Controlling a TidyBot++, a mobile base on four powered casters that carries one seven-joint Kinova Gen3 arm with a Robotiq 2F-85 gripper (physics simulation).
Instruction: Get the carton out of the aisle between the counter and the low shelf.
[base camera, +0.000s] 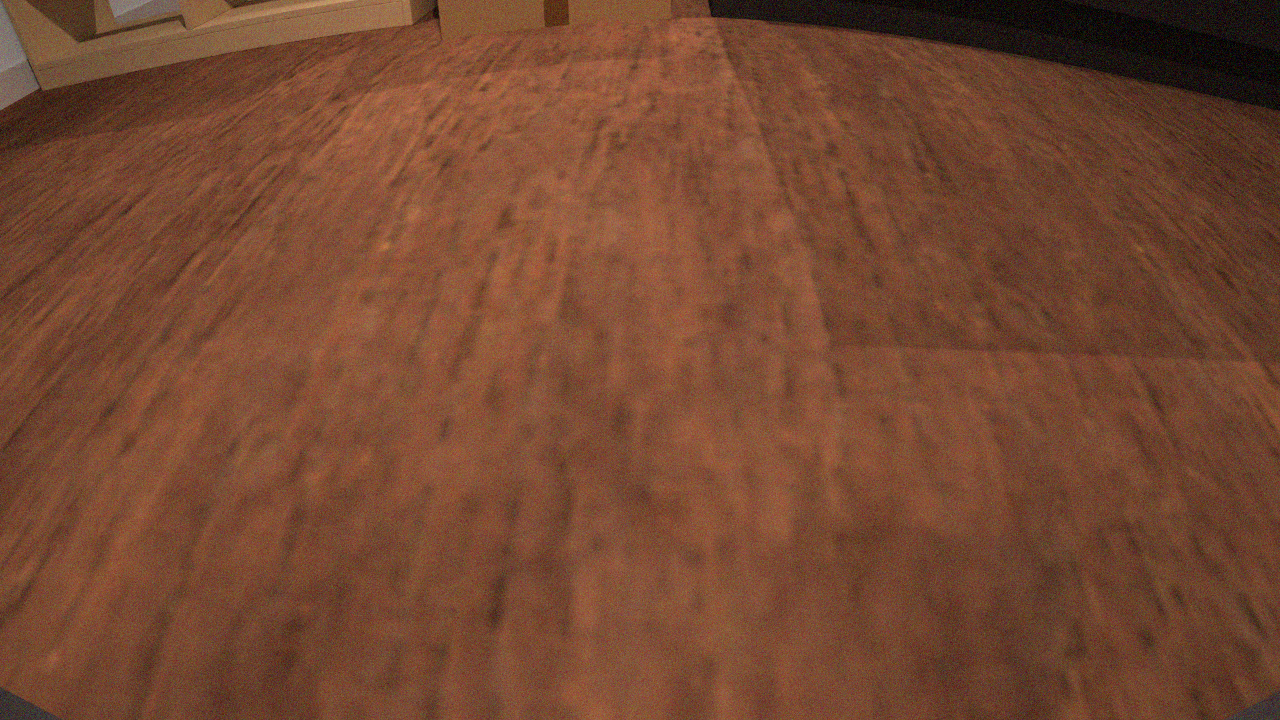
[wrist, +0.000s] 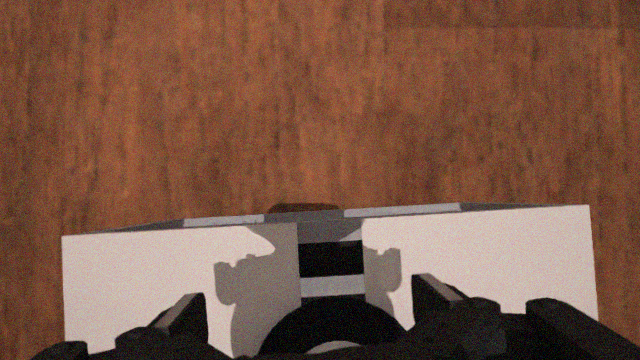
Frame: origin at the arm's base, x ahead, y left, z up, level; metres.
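Seen in the pictures: gripper, fingertip midpoint: (wrist: 310, 306).
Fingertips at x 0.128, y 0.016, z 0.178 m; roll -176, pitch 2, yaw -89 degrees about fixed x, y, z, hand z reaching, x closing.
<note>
A point is followed by its place in that frame.
The carton (base camera: 501, 16) @(z -0.363, x 1.430, y 0.272 m), brown cardboard with a darker tape strip, shows at the top edge of the base camera view, its upper part cut off. It stands on the floor between the low shelf (base camera: 268, 21) @(z -0.335, x 1.588, y 0.876 m) of light wood on its left and the dark counter (base camera: 984, 44) @(z -0.386, x 1.490, y -0.751 m) on its right. A narrow gap of floor shows between carton and counter. My gripper (wrist: 310, 306) @(z 0.178, x 0.128, y 0.016 m) is open, points down over the robot's own white base top, and has nothing between its fingers. The carton does not show in the wrist view.
Brown wood floor (base camera: 626, 358) @(z -0.396, x 0.492, y 0.009 m) (wrist: 320, 100) @(z -0.396, x 0.365, y -0.011 m) stretches from my base to the carton. A piece of white wall (base camera: 10, 67) @(z -0.306, x 1.609, y 1.789 m) shows at the far left beside the shelf. The white top of my base (wrist: 475, 255) @(z -0.014, x 0.110, y -0.135 m) lies under the fingers in the wrist view.
</note>
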